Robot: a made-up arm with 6 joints.
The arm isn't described. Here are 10 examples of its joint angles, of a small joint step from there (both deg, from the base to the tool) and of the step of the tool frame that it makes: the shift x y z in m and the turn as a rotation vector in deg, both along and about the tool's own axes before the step.
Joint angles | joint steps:
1: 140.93 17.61 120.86 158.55 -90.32 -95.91 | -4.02 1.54 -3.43 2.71 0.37 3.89
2: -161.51 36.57 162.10 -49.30 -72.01 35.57 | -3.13 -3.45 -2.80 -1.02 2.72 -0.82
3: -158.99 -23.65 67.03 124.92 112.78 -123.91 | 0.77 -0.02 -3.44 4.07 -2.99 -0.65
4: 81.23 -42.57 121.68 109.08 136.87 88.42 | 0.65 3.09 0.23 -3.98 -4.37 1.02
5: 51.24 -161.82 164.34 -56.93 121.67 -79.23 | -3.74 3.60 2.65 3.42 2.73 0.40
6: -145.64 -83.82 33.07 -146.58 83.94 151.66 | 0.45 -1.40 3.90 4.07 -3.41 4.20
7: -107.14 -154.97 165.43 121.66 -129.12 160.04 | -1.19 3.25 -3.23 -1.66 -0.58 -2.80
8: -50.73 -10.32 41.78 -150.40 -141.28 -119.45 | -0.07 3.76 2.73 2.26 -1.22 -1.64
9: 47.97 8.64 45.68 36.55 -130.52 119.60 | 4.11 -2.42 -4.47 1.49 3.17 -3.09
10: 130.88 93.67 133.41 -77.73 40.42 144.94 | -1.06 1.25 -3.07 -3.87 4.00 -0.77
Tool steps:
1: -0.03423 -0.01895 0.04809 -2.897 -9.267 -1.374
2: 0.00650 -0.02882 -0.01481 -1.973 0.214 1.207
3: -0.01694 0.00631 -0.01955 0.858 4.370 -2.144
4: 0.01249 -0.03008 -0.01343 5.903 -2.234 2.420
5: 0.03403 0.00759 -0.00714 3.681 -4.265 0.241
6: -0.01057 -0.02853 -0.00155 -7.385 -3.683 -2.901
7: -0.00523 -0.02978 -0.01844 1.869 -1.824 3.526
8: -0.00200 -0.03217 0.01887 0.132 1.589 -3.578
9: 0.01196 -0.01057 -0.00222 1.137 2.556 2.832
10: -0.00372 0.01772 0.03489 6.346 0.869 2.191
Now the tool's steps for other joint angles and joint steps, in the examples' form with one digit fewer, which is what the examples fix.
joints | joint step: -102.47 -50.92 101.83 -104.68 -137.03 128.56 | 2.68 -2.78 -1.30 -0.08 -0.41 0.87
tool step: -0.0001 -0.0393 -0.0046 0.01 -0.72 3.52
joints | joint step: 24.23 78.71 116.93 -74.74 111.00 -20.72 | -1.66 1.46 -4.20 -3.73 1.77 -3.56
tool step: -0.0036 -0.0345 -0.0377 -1.89 -2.51 1.28
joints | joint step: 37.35 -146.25 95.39 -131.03 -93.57 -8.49 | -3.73 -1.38 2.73 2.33 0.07 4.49
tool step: 0.0222 0.0254 -0.0318 1.91 -2.75 6.95
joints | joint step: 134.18 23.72 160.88 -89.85 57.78 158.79 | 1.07 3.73 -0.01 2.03 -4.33 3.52
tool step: -0.0194 0.0293 0.0420 -2.85 -6.94 3.46
